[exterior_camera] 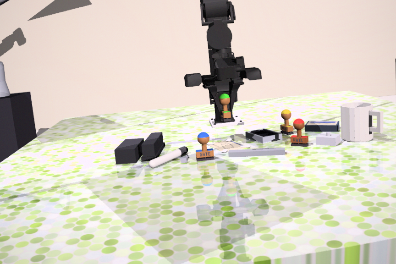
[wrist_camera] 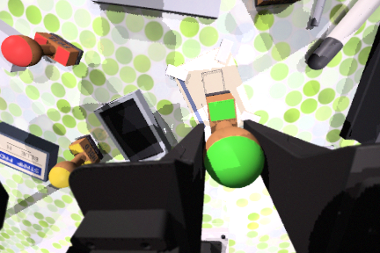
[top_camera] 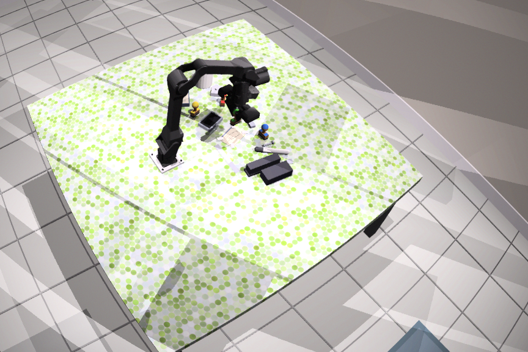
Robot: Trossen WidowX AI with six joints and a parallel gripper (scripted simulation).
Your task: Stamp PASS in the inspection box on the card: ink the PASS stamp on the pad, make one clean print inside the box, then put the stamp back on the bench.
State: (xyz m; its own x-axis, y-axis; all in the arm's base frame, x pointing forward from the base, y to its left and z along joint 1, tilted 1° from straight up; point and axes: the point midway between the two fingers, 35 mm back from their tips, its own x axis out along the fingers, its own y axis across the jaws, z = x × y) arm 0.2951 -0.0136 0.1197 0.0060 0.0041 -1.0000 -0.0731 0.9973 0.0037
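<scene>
Now: gripper tip 90 mm above the beige card and 10 mm past it. Round my gripper tip: ink pad: 100 mm to the left, 90 mm below, 50 mm behind; then blue date stamp: 100 mm ahead, 70 mm below, 60 mm to the right; then green-knobbed pass stamp: right at my gripper tip.
</scene>
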